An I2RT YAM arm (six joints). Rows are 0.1 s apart.
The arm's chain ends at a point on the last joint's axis. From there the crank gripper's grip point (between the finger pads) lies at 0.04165 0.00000 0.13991 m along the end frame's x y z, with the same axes.
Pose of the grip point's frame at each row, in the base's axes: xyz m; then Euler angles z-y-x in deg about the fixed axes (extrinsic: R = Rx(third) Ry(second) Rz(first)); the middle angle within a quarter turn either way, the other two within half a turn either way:
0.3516, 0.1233, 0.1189, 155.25, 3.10, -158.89
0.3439, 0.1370, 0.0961, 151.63, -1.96, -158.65
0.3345, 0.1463, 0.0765, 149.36, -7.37, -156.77
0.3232, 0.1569, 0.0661, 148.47, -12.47, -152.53
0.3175, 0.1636, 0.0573, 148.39, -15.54, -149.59
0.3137, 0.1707, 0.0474, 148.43, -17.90, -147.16
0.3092, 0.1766, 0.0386, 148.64, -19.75, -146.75
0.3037, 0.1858, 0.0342, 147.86, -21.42, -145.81
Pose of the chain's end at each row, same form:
0.3818, 0.0885, 0.2574, 155.25, 3.10, -158.89
0.3853, 0.1050, 0.2324, 151.63, -1.96, -158.65
0.3880, 0.1129, 0.2082, 149.36, -7.37, -156.77
0.3881, 0.1167, 0.1906, 148.47, -12.47, -152.53
0.3892, 0.1190, 0.1764, 148.39, -15.54, -149.59
0.3905, 0.1227, 0.1619, 148.43, -17.90, -147.16
0.3900, 0.1291, 0.1506, 148.64, -19.75, -146.75
0.3876, 0.1382, 0.1437, 147.86, -21.42, -145.81

